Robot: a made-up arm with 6 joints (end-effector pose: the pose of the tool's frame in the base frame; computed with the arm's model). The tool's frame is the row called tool.
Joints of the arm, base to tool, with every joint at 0 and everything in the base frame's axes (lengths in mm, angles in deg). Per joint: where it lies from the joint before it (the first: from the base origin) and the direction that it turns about. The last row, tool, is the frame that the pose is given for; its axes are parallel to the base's.
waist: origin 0 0 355 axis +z
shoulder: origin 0 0 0 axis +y
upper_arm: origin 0 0 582 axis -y
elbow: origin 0 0 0 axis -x
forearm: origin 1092 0 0 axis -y
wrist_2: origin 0 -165 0 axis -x
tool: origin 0 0 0
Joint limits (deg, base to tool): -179.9..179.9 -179.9..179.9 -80..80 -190..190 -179.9..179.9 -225..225
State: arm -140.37 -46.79 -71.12 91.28 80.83 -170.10
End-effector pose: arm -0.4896 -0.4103 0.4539 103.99 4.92 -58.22
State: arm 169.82 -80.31 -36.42 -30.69 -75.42 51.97
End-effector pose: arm -0.2423 0.1877 1.1493 -27.99 25.17 -157.10
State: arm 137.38 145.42 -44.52 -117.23 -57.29 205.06
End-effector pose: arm 0.4787 -0.5431 0.2088 88.88 16.62 -93.95
Working (the frame after each row of the table, in the pose's form):
after waist: 0.0000 0.0000 0.3550 0.00 0.00 137.38
after shoulder: 0.0000 0.0000 0.3550 180.00 34.58 -42.62
after upper_arm: -0.2431 0.2237 -0.1242 180.00 -9.94 -42.62
after elbow: -0.2431 0.2237 -0.1242 -62.77 -9.94 -42.62
after forearm: 0.5484 -0.5047 0.0643 -66.06 16.62 -93.95
after wrist_2: 0.4787 -0.5431 0.2088 88.88 16.62 -93.95

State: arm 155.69 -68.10 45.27 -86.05 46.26 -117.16
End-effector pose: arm 0.7538 -0.3281 1.6398 -32.72 -37.95 41.75
Working (the frame after each row of the table, in the pose's form):
after waist: 0.0000 0.0000 0.3550 0.00 0.00 155.69
after shoulder: 0.0000 0.0000 0.3550 0.00 -68.10 155.69
after upper_arm: 0.4921 -0.2223 0.5721 180.00 -66.63 -24.31
after elbow: 0.4921 -0.2223 0.5721 -93.95 -66.63 -24.31
after forearm: 0.8869 -0.4006 1.5745 -149.88 -37.95 41.75
after wrist_2: 0.7538 -0.3281 1.6398 -32.72 -37.95 41.75

